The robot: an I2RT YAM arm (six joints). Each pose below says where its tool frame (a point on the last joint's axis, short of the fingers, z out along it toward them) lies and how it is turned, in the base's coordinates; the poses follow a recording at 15 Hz.
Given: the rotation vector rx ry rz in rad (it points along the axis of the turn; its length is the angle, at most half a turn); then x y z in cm.
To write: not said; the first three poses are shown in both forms.
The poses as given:
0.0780, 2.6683, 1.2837, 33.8, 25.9, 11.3
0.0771, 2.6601, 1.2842, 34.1, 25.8, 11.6
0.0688, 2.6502, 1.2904, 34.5, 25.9, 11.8
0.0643, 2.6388, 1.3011, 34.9, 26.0, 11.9
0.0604, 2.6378, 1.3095, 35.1, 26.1, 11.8
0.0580, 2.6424, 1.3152, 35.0, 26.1, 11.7
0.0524, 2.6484, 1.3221, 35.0, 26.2, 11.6
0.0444, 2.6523, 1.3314, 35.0, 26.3, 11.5
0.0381, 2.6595, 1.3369, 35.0, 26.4, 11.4
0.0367, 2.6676, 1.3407, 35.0, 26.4, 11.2
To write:
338, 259, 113, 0.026, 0.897, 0.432, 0.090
341, 258, 116, 0.026, 0.896, 0.433, 0.093
345, 259, 118, 0.023, 0.895, 0.436, 0.096
349, 260, 119, 0.022, 0.892, 0.440, 0.099
351, 261, 118, 0.020, 0.891, 0.442, 0.098
350, 261, 117, 0.020, 0.891, 0.444, 0.095
350, 262, 116, 0.018, 0.891, 0.445, 0.090
350, 263, 115, 0.015, 0.890, 0.447, 0.087
350, 264, 114, 0.013, 0.890, 0.448, 0.082
350, 264, 112, 0.012, 0.891, 0.448, 0.078

